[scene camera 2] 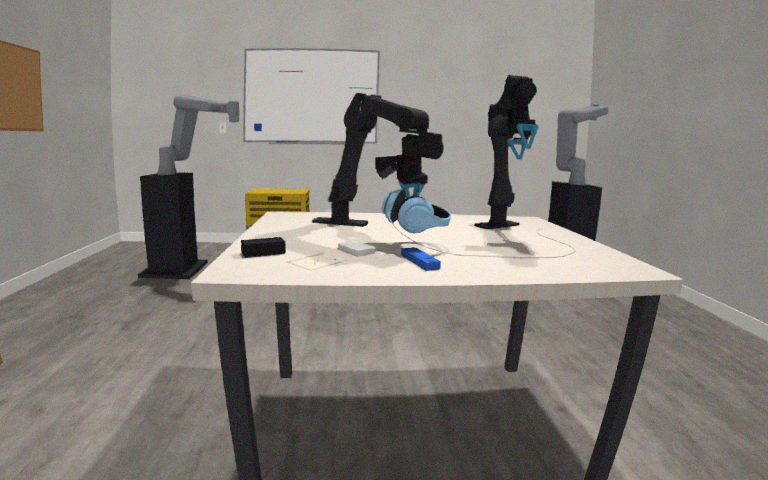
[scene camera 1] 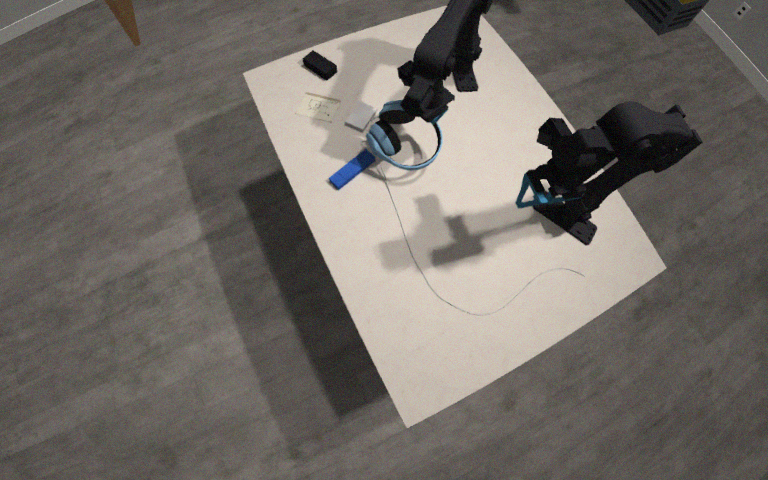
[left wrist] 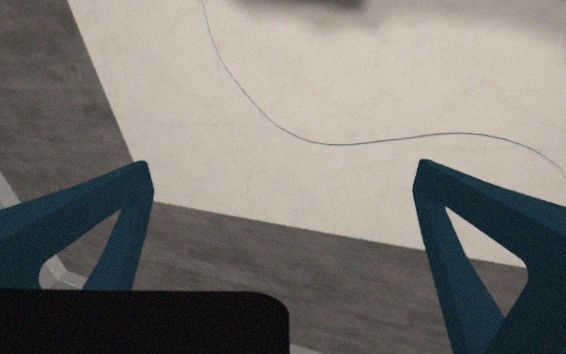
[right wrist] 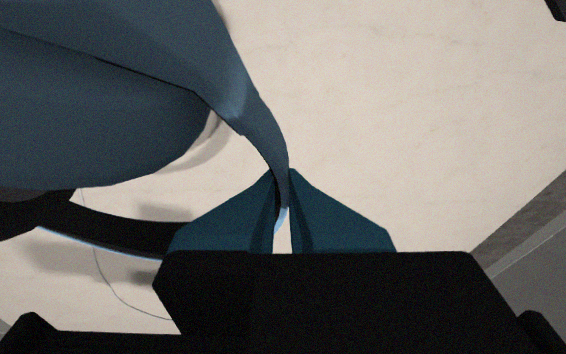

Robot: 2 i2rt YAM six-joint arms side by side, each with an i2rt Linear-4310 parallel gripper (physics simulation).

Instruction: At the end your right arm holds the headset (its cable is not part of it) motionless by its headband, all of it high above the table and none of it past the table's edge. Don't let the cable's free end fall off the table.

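Frame: origin at the left arm's base, x left, y back, z up, level; millimetres.
Seen in the pictures: left gripper, between the fingertips: (scene camera 2: pixel 523 154) (scene camera 1: pixel 532 203) (left wrist: pixel 283 175); right gripper, between the fingertips: (scene camera 1: pixel 433 122) (right wrist: pixel 282 178); left arm's base, origin of its link: (scene camera 2: pixel 497 225) (scene camera 1: pixel 564 218); right arm's base, origin of its link: (scene camera 2: pixel 340 222) (scene camera 1: pixel 461 69).
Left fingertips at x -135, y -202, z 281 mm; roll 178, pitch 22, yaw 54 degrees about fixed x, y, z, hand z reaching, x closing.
Observation:
Pixels of each thing's top centre, then the offset from my left fingertips to it.
- blue block, centre of its top: (scene camera 2: pixel 420 254) (scene camera 1: pixel 352 167) dx -447, dy -51, dz -261 mm
- grey box, centre of its top: (scene camera 2: pixel 356 245) (scene camera 1: pixel 361 115) dx -539, dy +113, dz -266 mm
- paper note, centre of its top: (scene camera 2: pixel 317 260) (scene camera 1: pixel 318 106) dx -675, dy +68, dz -280 mm
- black case, centre of its top: (scene camera 2: pixel 262 240) (scene camera 1: pixel 319 61) dx -775, dy +196, dz -246 mm
The light-blue headset (scene camera 1: pixel 380 140) (scene camera 2: pixel 417 215) (right wrist: pixel 125 75) hangs a little above the table (scene camera 1: pixel 362 271) (scene camera 2: pixel 436 291), fully inside its edges. My right gripper (scene camera 2: pixel 412 194) (right wrist: pixel 282 178) is shut on the headband beside an earcup; its fingertips are mostly hidden in scene camera 1. The thin cable (scene camera 1: pixel 416 263) (scene camera 2: pixel 492 256) (left wrist: pixel 320 144) (right wrist: pixel 102 272) drops from the headset and curves across the table; its free end rests on the table top, right of the picture's middle in scene camera 1. My left gripper (scene camera 2: pixel 524 151) (left wrist: pixel 283 175) is open and empty, above the table and apart from the cable.
A blue block (scene camera 1: pixel 352 169) (scene camera 2: pixel 420 258) lies near the headset. A grey box (scene camera 1: pixel 359 117) (scene camera 2: pixel 356 247), a paper note (scene camera 1: pixel 318 106) (scene camera 2: pixel 316 260) and a black case (scene camera 1: pixel 320 65) (scene camera 2: pixel 262 246) lie toward the left of the table in scene camera 2.

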